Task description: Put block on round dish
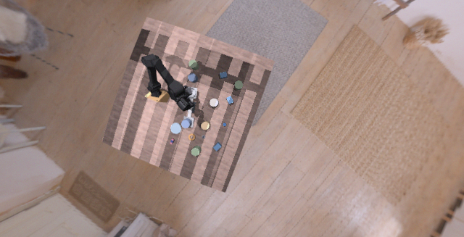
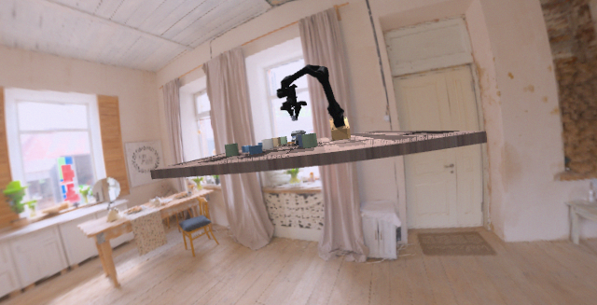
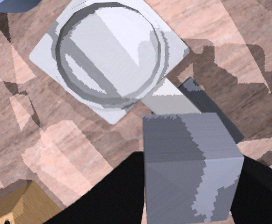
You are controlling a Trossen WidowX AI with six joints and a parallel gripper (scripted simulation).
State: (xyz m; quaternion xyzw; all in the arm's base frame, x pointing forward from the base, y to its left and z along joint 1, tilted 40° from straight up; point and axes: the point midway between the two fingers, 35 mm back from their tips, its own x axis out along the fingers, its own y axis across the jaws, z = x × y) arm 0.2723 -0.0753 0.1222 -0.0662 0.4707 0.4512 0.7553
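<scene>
My gripper tip is now 110 mm past the round dish, 290 mm to the left of it and 170 mm above it. Also, from my gripper tip: balance beam (70 mm to the right, 130 mm below); then cup (40 mm behind, 200 mm to the left, 130 mm below); then white cylinder (200 mm ahead, 130 mm below).
</scene>
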